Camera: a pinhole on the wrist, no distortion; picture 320 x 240 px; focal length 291.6 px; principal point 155.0 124.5 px. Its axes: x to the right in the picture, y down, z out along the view. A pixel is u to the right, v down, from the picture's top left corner.
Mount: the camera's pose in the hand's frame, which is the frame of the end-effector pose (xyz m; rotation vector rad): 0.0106 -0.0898 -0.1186 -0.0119 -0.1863 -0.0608
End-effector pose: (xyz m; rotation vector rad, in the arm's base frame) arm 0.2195 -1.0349 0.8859 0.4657 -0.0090 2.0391
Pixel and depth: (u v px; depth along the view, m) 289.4 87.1 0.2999
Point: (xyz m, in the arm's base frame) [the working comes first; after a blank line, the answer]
In the camera's frame: 0.1382 -0.0385 0.2999

0.3581 -0.9353 1.0774
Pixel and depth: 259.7 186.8 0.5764
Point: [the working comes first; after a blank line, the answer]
In the camera's frame: 0.2070 0.1231 0.5764

0.3007 -1.0503 1.3787
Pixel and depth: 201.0 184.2 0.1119
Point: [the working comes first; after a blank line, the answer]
In the camera's frame: 0.0177 0.0229 0.1119

0.2700 -0.9936 0.8713
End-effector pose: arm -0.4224 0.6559 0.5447 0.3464 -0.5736 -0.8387
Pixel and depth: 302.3 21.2 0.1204
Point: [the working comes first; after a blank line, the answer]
In the camera's frame: 0.0608 -0.0427 0.1204

-0.4849 0.5361 0.5018
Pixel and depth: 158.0 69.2 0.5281
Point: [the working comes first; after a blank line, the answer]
In the camera's frame: 0.0054 -0.1002 0.5281

-0.8187 0.5846 0.7443
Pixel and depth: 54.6 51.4 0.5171
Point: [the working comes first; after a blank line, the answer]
In the camera's frame: -0.1780 -0.1296 0.5171

-0.8985 0.7154 0.6387
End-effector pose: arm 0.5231 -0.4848 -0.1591 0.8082 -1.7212 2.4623
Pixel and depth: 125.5 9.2 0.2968
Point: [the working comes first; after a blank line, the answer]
In the camera's frame: -0.0300 -0.1174 0.2968

0.7217 -0.5346 0.0223
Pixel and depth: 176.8 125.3 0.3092
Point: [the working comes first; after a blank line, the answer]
In the camera's frame: 0.0231 0.0008 0.3092

0.6448 -0.6131 -0.0477
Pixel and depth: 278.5 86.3 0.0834
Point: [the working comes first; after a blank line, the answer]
In the camera's frame: 0.0353 -0.0109 0.0834

0.5176 -0.4267 -0.0663
